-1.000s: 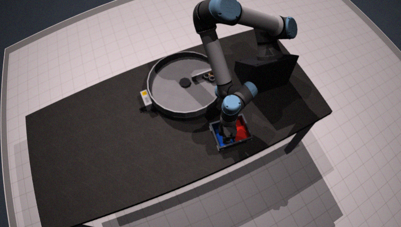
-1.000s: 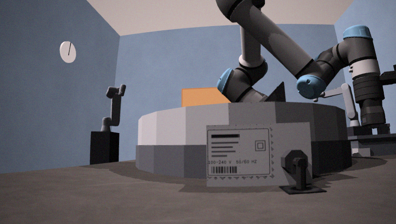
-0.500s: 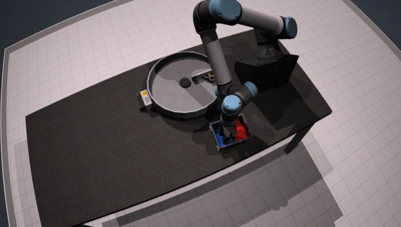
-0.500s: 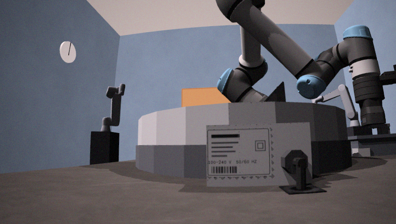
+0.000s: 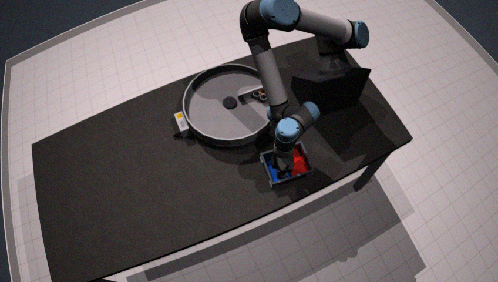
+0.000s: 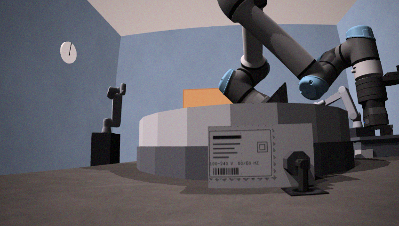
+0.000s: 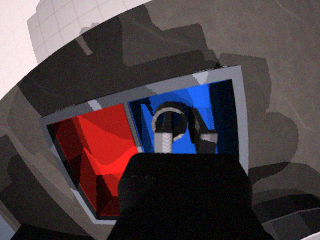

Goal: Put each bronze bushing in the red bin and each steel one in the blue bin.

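Right now the red bin is 5 cm behind my hand and 2 cm to the right of it. Also, from my hand: grey turntable 40 cm to the right, 3 cm ahead, 2 cm above.
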